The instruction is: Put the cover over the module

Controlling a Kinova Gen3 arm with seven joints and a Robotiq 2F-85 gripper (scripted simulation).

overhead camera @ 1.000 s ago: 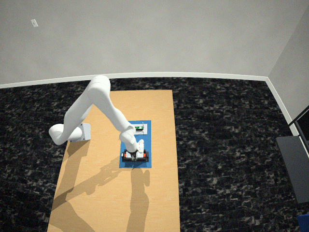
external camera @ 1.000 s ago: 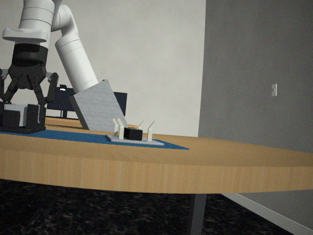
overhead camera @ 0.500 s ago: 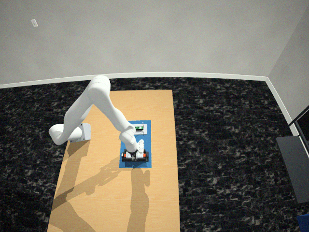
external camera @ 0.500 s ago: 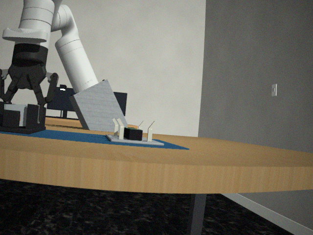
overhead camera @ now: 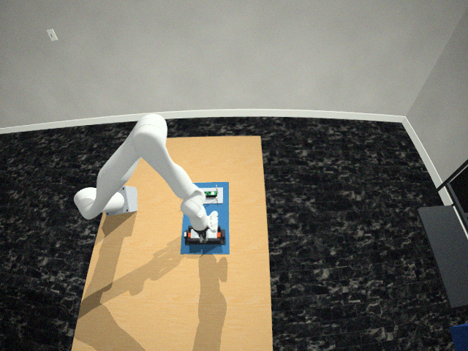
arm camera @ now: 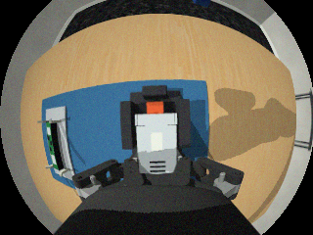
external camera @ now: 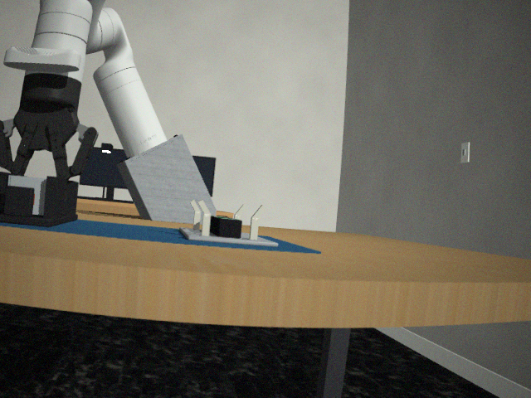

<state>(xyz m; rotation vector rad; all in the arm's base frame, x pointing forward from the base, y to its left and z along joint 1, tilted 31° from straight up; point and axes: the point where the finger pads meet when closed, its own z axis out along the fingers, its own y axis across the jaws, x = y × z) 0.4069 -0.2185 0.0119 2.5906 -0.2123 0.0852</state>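
The cover lies right at my hand.
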